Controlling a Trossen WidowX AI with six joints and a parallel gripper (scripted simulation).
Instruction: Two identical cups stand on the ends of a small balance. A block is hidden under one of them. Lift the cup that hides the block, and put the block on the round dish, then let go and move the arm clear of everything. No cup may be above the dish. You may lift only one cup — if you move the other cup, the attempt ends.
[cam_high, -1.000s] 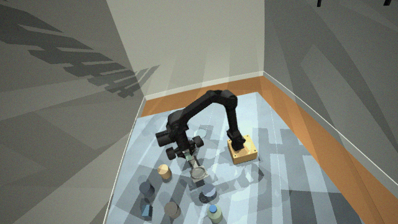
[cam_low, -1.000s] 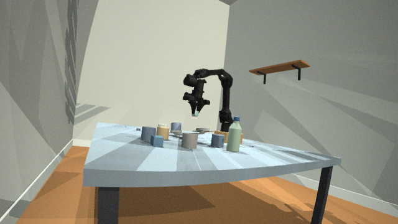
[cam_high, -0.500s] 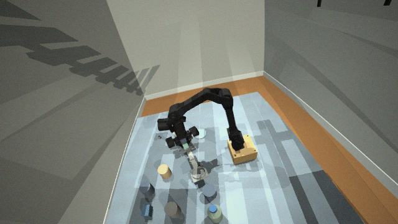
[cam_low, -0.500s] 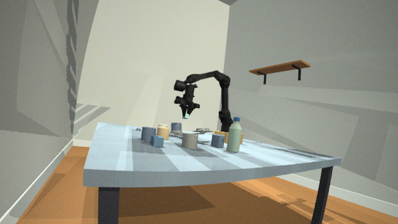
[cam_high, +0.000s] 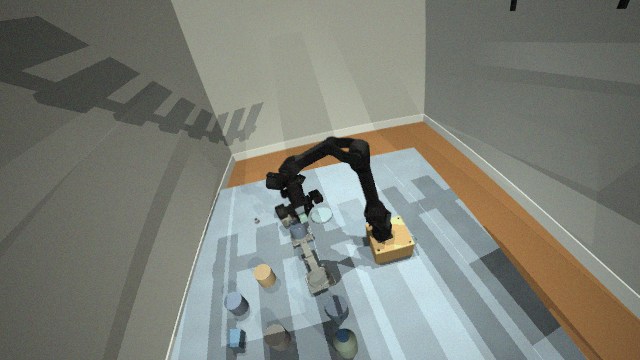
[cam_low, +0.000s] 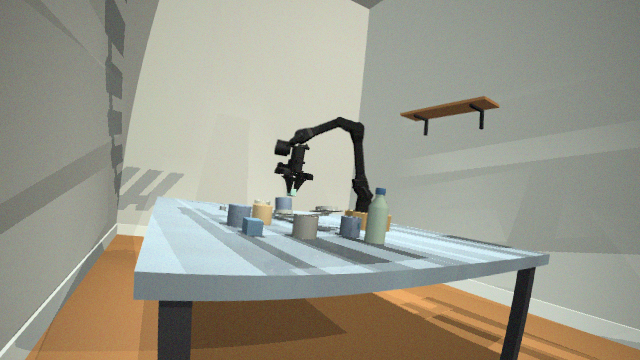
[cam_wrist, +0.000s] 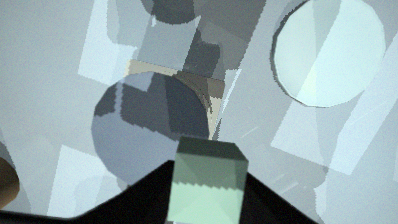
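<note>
Now: gripper tip 90 mm past the white round dish, 90 mm to the left of it and 110 mm above it. Round my gripper tip: balance beam 20 mm ahead, 140 mm to the left, 70 mm below; then tan cylinder 200 mm ahead, 150 mm to the left, 80 mm below; then green block 10 mm above.
</note>
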